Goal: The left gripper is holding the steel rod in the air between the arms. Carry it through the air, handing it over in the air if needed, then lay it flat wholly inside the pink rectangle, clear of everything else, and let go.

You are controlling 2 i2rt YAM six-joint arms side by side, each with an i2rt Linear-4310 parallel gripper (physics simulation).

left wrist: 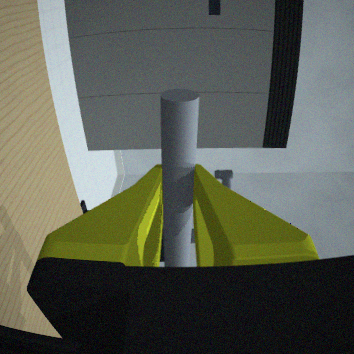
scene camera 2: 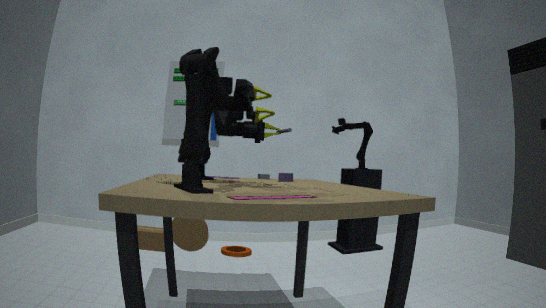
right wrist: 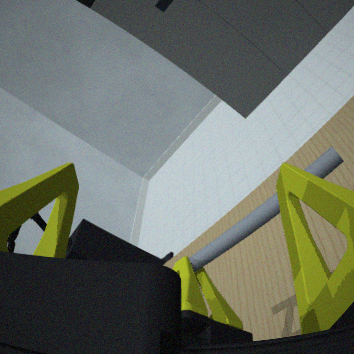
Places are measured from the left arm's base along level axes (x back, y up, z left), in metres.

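Pixels of known places: left gripper, fingertip midpoint: (left wrist: 177, 175) (scene camera 2: 281, 131) (right wrist: 188, 262); right gripper, fingertip midpoint: (scene camera 2: 273, 104) (right wrist: 176, 174); right arm's base, origin of the base link: (scene camera 2: 191, 189).
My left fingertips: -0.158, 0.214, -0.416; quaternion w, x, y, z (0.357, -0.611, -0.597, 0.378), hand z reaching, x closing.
Note:
Ahead of a thing's pixels: the offset from my left fingertips to its top centre, as dx, dy, dz. "spot": to the spot under its first point.
The grey steel rod {+0.032, +0.009, -0.051} (scene camera 2: 285, 130) (left wrist: 179, 130) (right wrist: 240, 235) is in the air above the table. My left gripper (scene camera 2: 273, 131) (left wrist: 177, 175) (right wrist: 188, 262) is shut on it near one end, and the rod sticks out forward past the fingertips. My right gripper (scene camera 2: 272, 104) (right wrist: 176, 174) is open and empty, above the left one in scene camera 2. In the right wrist view the rod runs slanted, partly hidden behind the right-hand finger. The pink rectangle {spot: +0.357, -0.213, -0.396} (scene camera 2: 272, 197) lies on the table near its front edge, seen almost edge-on, below the rod.
The wooden table (scene camera 2: 350, 204) carries a purple block {-0.219, -0.174, +0.211} (scene camera 2: 285, 177) and a small grey block {-0.249, -0.189, +0.427} (scene camera 2: 263, 176) at the back. A thin purple strip {spot: -0.054, -0.213, +0.505} (scene camera 2: 225, 178) lies behind the arm bases. Another black arm (scene camera 2: 367, 140) stands on a black pedestal (scene camera 2: 361, 205) beyond the table.

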